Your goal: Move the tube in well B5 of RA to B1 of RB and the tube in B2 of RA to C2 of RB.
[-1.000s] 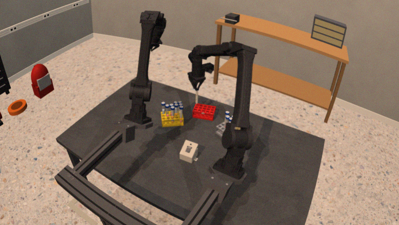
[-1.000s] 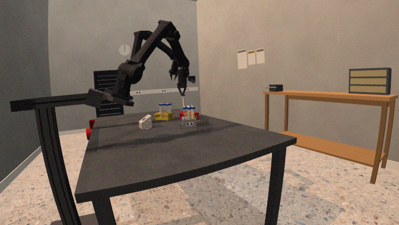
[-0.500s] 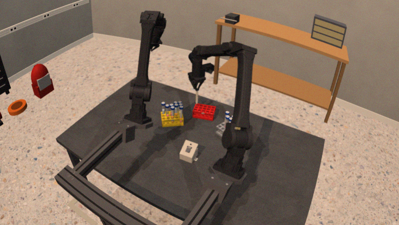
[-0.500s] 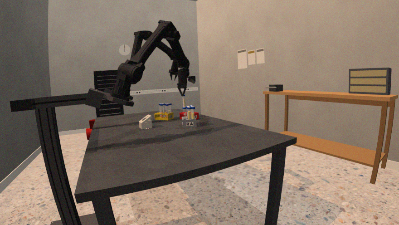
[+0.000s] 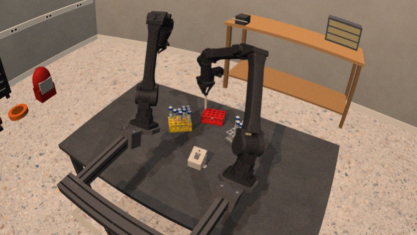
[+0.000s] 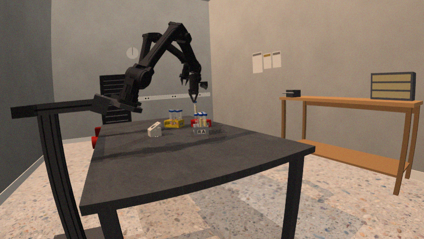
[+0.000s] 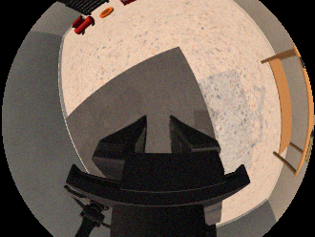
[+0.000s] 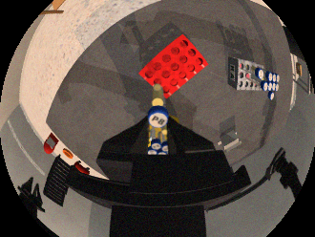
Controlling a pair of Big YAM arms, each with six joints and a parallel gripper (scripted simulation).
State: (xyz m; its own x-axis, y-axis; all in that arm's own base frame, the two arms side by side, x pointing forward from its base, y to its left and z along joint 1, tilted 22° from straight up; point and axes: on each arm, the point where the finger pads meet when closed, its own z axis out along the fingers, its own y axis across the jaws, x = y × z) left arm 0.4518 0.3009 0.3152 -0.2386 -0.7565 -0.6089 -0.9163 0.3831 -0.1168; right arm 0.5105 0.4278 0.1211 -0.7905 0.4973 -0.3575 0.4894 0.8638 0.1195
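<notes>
Now: the red rack 3 cm ahead of my right hand, 5 cm to the right of it and 16 cm below it.
</notes>
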